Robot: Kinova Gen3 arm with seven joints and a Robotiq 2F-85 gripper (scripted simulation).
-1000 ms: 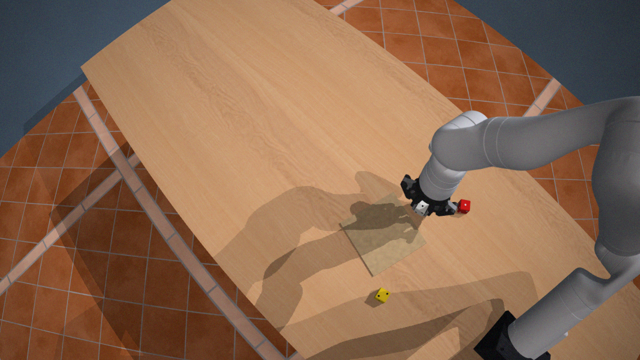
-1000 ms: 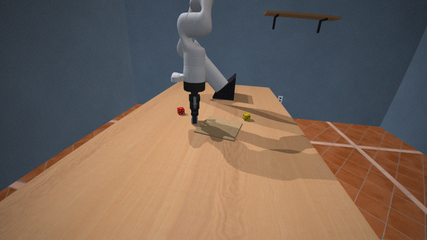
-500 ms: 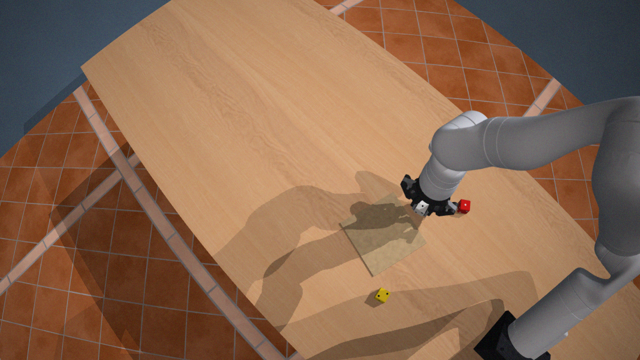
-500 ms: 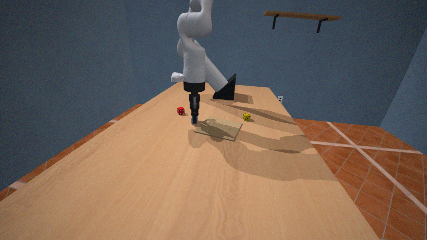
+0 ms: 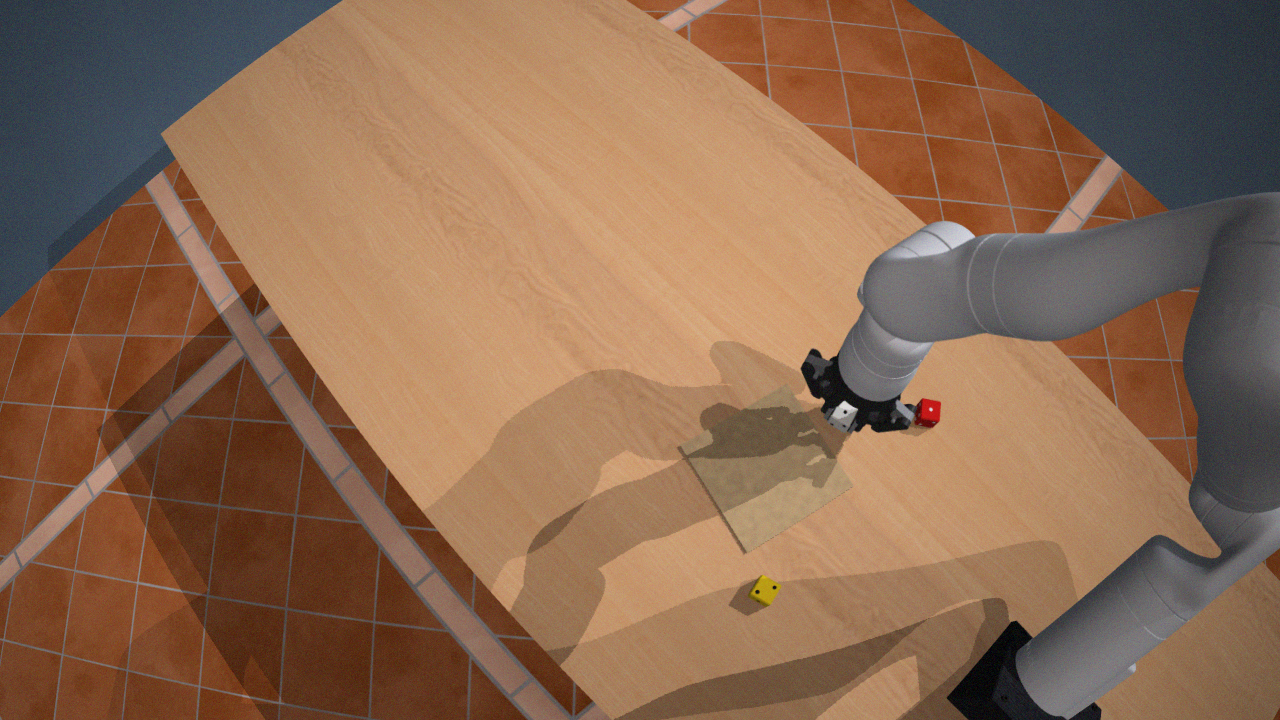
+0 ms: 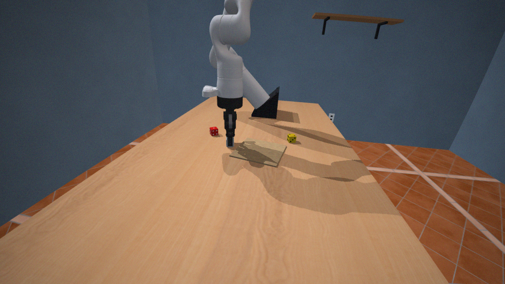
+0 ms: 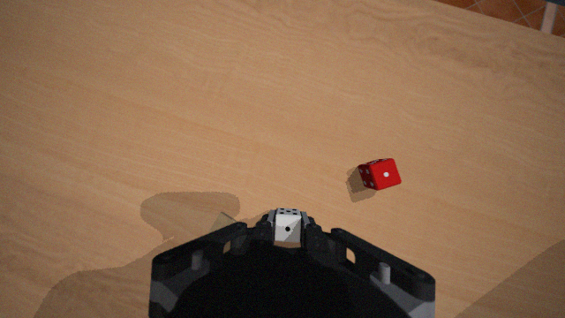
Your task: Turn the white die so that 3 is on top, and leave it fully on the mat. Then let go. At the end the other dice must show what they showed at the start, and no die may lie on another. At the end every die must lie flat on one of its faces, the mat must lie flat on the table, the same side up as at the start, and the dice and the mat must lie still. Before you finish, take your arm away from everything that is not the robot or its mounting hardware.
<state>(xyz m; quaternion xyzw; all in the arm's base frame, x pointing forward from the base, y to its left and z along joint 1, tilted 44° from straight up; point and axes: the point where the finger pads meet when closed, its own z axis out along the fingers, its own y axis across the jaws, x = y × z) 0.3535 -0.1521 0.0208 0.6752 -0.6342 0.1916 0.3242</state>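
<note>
Now: the tan mat 100 mm to the left of my hand, 30 mm ahead of it and 20 mm below it. Round my hand: white die (10 mm below); yellow die (210 mm to the left, 50 mm behind, 10 mm below); red die (80 mm behind, 70 mm to the right, 10 mm below).
</note>
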